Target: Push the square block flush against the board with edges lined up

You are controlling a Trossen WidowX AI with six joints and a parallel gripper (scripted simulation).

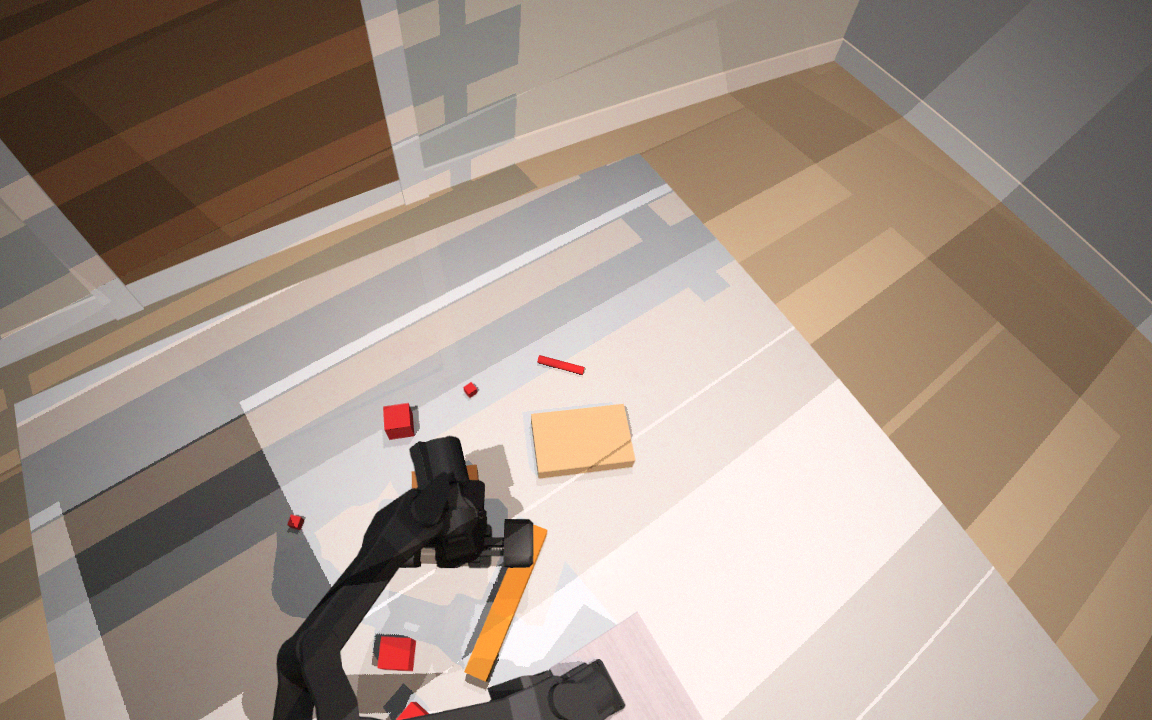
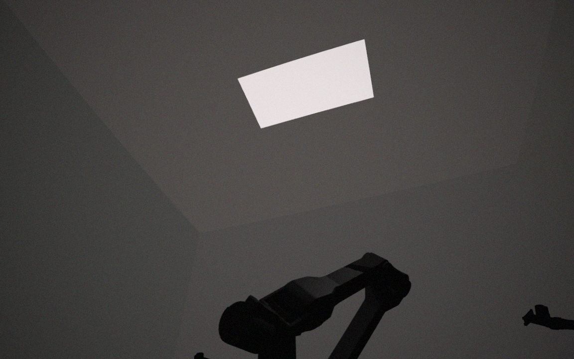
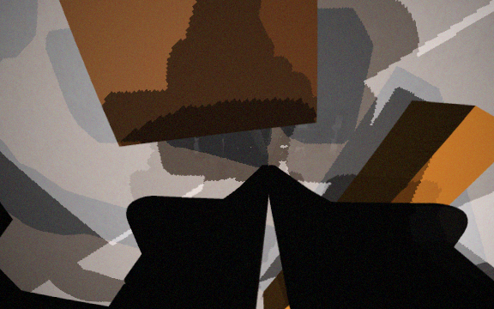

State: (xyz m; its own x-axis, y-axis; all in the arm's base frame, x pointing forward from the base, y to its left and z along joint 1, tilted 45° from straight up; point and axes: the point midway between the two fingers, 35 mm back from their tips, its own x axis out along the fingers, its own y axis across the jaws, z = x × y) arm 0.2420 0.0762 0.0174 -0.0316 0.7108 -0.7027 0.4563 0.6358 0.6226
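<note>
My gripper tip is 90 mm short of the square orange block and 10 mm below it. Also, from my gripper tip: long orange bar (80 mm behind, 20 mm to the right, 10 mm above); then thin red bar (270 mm to the right, 220 mm ahead); then tan board (230 mm to the right, 80 mm ahead, 10 mm above).
</note>
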